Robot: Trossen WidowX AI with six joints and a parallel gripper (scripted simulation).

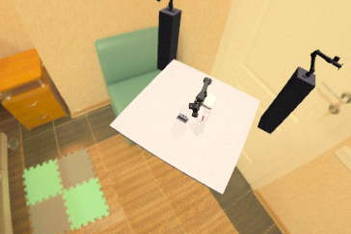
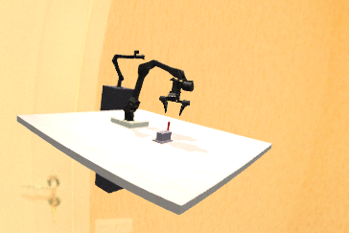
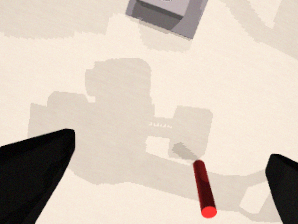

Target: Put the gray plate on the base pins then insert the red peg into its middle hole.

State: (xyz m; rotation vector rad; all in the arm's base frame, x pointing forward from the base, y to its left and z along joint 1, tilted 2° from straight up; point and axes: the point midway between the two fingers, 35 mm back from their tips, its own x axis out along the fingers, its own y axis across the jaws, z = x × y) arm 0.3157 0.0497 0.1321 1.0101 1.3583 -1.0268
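Right now my gripper tip is 4 cm short of the gray plate, 11 cm to the left of it and 10 cm above it. Round my gripper tip: gray base: 3 cm ahead, 11 cm to the right, 14 cm below.
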